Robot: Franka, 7 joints.
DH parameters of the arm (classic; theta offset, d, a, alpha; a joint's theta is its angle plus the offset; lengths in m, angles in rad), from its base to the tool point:
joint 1: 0 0.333 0 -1.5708
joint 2: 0 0 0 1.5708
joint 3: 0 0.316 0.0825 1.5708
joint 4: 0 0 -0.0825 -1.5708
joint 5: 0 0.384 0 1.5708
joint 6: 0 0 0.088 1.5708
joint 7: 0 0.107 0 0
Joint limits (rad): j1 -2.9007..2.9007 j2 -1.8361..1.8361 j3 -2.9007..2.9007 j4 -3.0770..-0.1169 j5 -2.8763..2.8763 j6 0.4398..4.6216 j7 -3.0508..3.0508
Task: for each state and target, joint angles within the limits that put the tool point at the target. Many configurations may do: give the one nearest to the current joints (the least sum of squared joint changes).
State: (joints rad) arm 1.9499 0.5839 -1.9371 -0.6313 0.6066 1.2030 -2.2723
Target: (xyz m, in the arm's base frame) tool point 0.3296 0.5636 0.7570
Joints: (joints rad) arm 1.6560 0.9007 -1.7614 -0.6547 0.6751 1.5053 -2.2723
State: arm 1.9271 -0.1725 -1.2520 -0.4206 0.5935 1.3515 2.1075
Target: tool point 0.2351 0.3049 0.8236
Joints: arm 2.0289 -0.1510 -1.1137 -1.0596 0.4871 0.7210 2.1075
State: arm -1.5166 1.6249 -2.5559 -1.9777 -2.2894 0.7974 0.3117
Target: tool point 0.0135 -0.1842 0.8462
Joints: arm -1.4032 1.4684 -2.8739 -2.1815 -2.1783 0.7878 0.3117
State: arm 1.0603 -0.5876 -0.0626 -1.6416 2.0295 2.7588 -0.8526
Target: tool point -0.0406 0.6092 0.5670
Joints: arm 1.4074 0.0309 0.2757 -1.8256 2.0400 2.6642 -0.8526
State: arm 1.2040 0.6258 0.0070 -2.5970 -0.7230 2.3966 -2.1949
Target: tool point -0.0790 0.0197 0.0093
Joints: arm 1.3004 1.0164 0.2910 -2.9019 -0.7219 2.4458 -2.1949
